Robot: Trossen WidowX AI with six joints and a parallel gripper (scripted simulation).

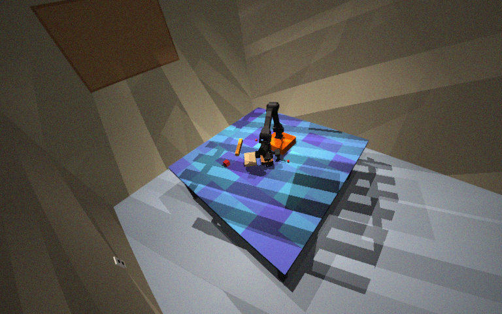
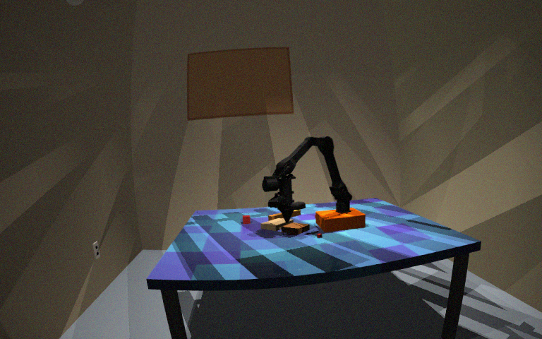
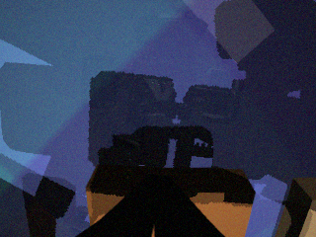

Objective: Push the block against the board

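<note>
The brown square block is 6 cm behind my gripper tip, 5 cm to the right of it and 5 cm below it. Round my gripper tip: long narrow orange board: 37 cm to the right, 11 cm behind, 4 cm below; then pale tan flat slab: 18 cm to the right, 5 cm below; then small red cube: 34 cm to the right, 12 cm ahead, 4 cm below.
</note>
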